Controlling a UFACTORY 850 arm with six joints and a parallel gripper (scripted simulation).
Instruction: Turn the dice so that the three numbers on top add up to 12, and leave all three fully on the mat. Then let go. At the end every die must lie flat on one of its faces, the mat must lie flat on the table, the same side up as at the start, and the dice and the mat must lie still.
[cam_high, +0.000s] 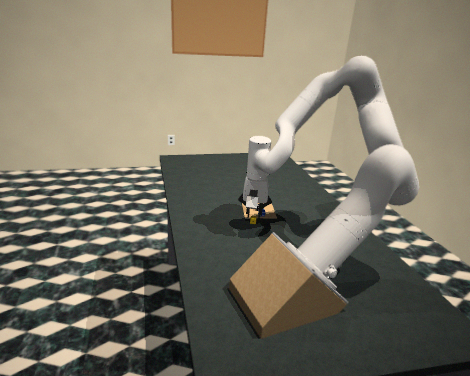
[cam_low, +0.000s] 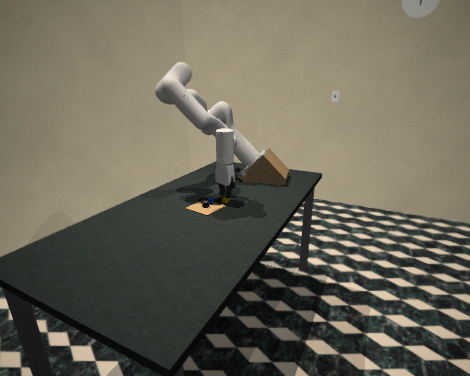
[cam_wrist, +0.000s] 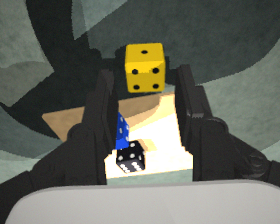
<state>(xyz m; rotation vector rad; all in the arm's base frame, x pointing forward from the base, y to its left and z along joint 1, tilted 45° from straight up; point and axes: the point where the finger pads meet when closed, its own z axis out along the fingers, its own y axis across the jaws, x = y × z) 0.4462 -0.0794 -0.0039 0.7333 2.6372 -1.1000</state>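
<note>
Now: the yellow die 4 cm below my hand. From my hand the other things lie so: tan mat (9 cm ahead, 7 cm to the right, 5 cm below); then blue die (6 cm to the right, 4 cm ahead, 3 cm below); then black die (9 cm ahead, 7 cm to the right, 3 cm below).
</note>
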